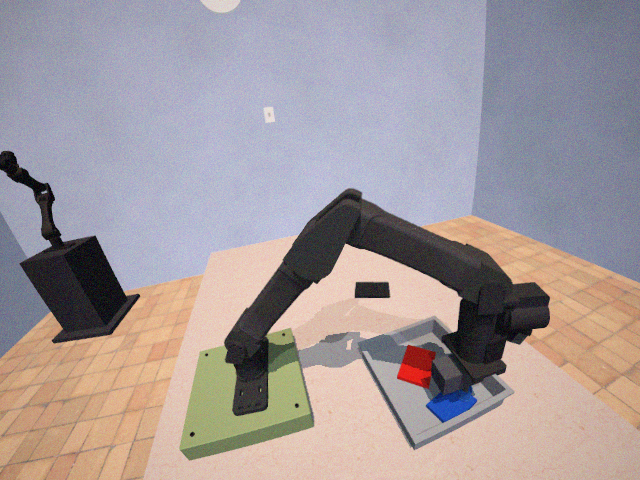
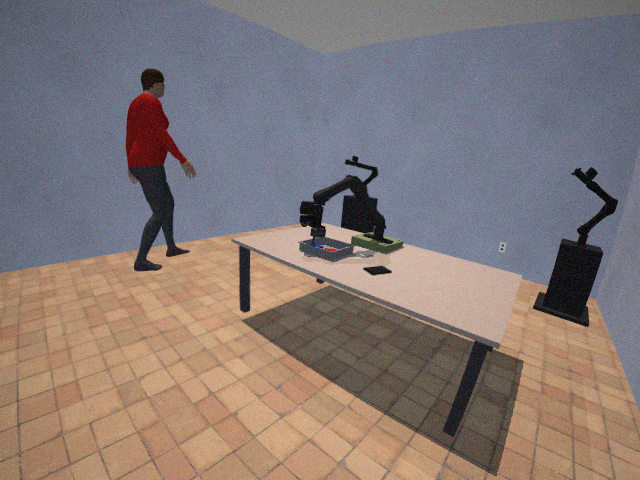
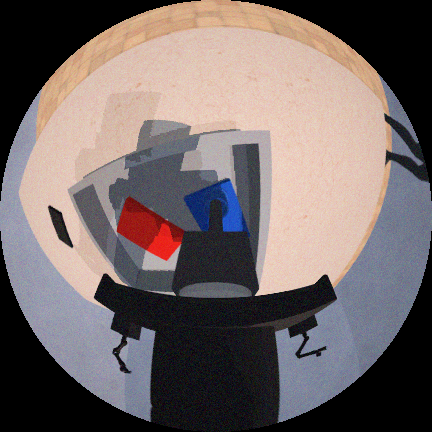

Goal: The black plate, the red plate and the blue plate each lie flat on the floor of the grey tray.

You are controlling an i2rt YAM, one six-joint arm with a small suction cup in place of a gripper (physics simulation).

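Where they show: hand, its tool point: (image 1: 463, 397) (image 3: 215, 193); arm's base, origin of its link: (image 1: 253, 372) (image 2: 377, 239).
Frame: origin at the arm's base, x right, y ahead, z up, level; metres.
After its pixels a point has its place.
Note:
The grey tray (image 1: 400, 409) {x 0.161, y 0.281, z 0.002 m} (image 2: 324, 254) {x 0.012, y 0.477, z -0.025 m} (image 3: 262, 181) {x 0.197, y 0.459, z 0.002 m} stands on the table to the right of the arm's base. The blue plate (image 1: 452, 406) {x 0.169, y 0.393, z -0.035 m} (image 3: 196, 208) {x 0.134, y 0.415, z -0.035 m} lies on the tray floor near the front right wall. The red plate (image 1: 416, 365) {x 0.058, y 0.373, z -0.035 m} (image 3: 144, 228) {x 0.054, y 0.387, z -0.035 m} is in the tray to its left, partly in the arm's shadow. The black plate (image 1: 371, 290) {x -0.260, y 0.378, z -0.039 m} (image 2: 377, 270) {x -0.279, y 0.398, z -0.039 m} (image 3: 60, 225) {x -0.240, y 0.392, z -0.039 m} lies flat on the table outside the tray. My suction cup (image 1: 454, 387) (image 2: 318, 235) (image 3: 216, 206) {x 0.157, y 0.429, z -0.043 m} points down over the middle of the blue plate, close to its top. It holds nothing.
The arm stands on a green base plate (image 1: 213, 421) {x 0.102, y -0.075, z 0.000 m} (image 2: 379, 244) {x -0.082, y 0.101, z 0.000 m} left of the tray. A person in a red top (image 2: 151, 143) walks at the far left of the room. A black stand (image 1: 99, 286) is on the floor beyond the table.

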